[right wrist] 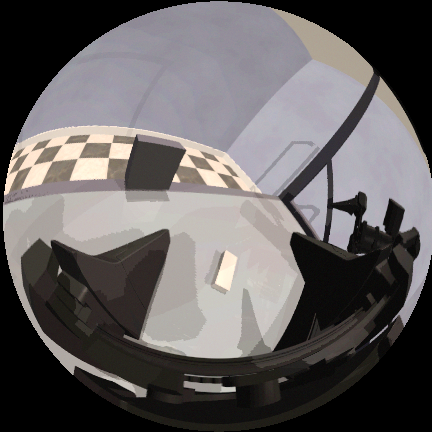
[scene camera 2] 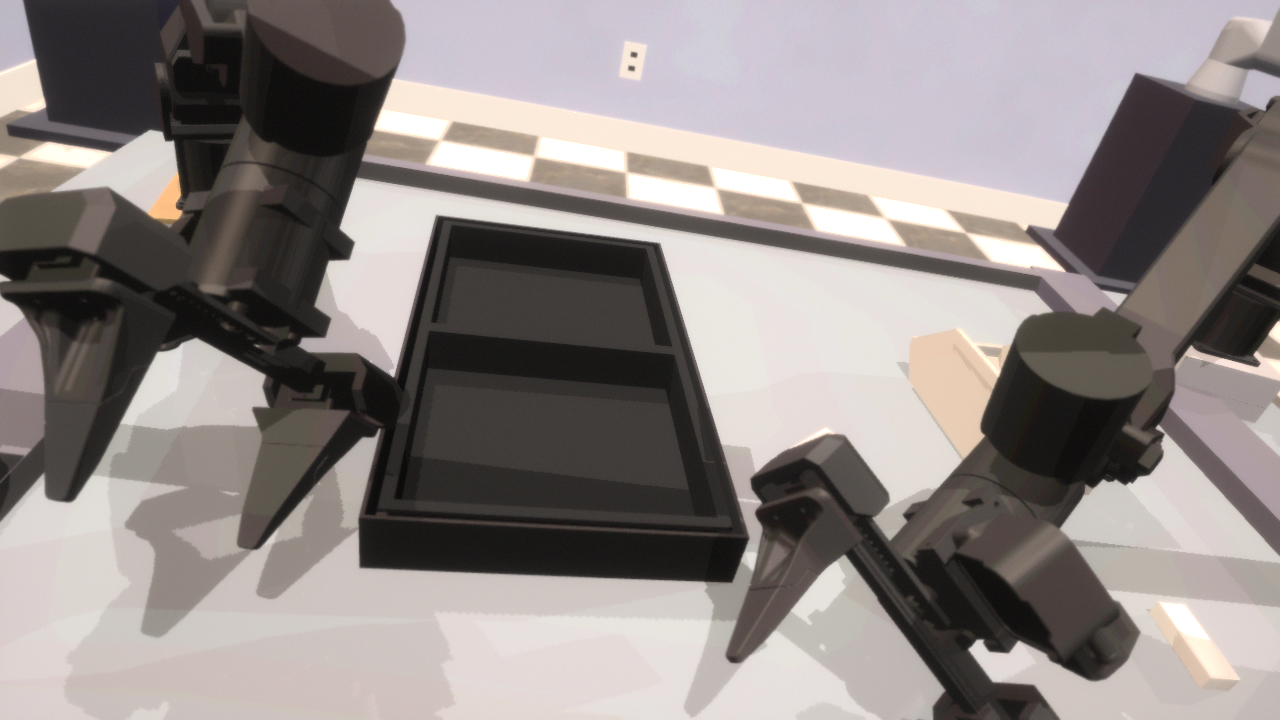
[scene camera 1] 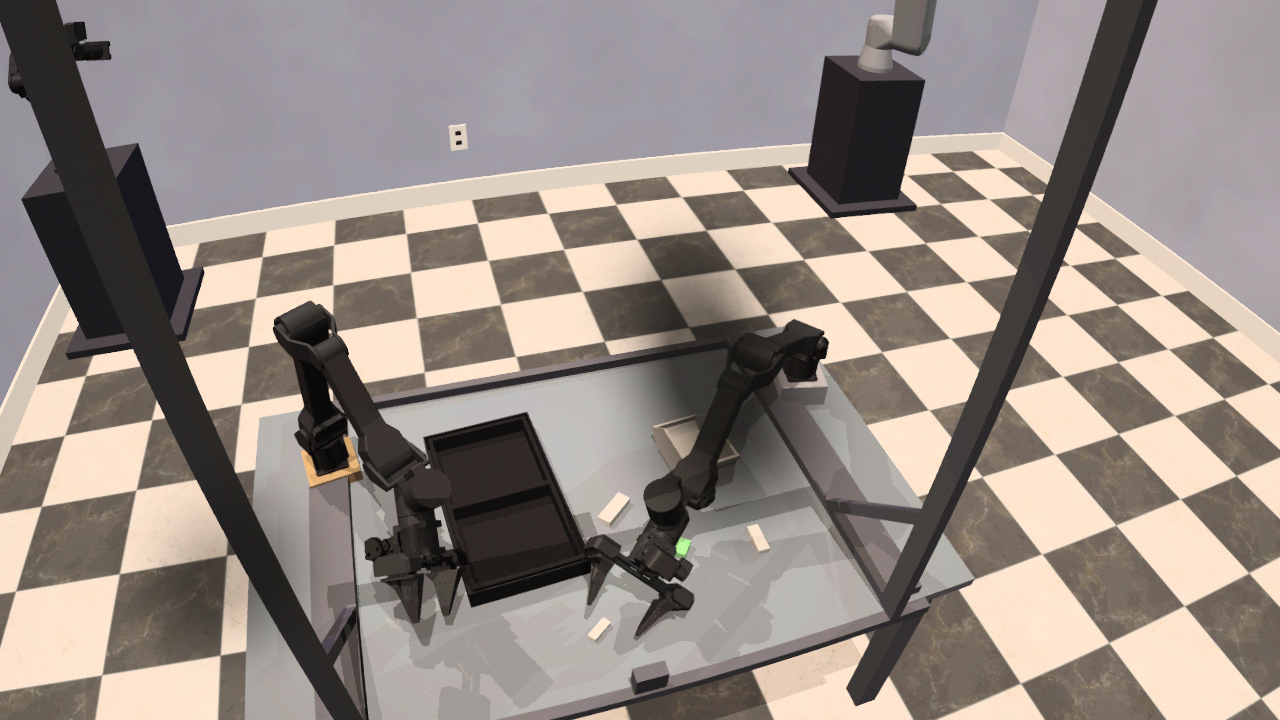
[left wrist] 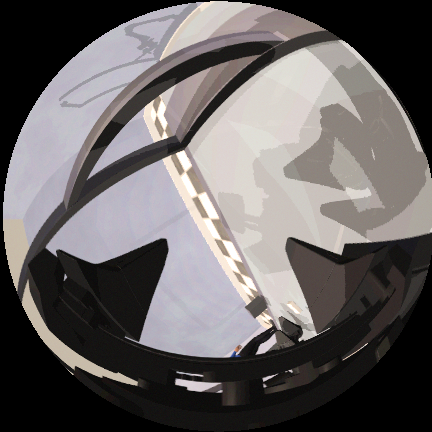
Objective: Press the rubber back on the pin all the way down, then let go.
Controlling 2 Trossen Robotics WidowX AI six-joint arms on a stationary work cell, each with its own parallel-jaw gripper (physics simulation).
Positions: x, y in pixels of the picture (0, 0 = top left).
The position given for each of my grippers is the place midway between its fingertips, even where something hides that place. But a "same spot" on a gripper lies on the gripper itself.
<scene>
My left gripper shows in the right wrist view (325, 221), in scene camera 2, in scene camera 1 (431, 619) and in the left wrist view. The same spot on my left gripper: (left wrist: 334, 286) is (scene camera 2: 283, 430). One and the same spot on a black two-compartment tray: (scene camera 1: 506, 510) is (scene camera 2: 556, 385).
</scene>
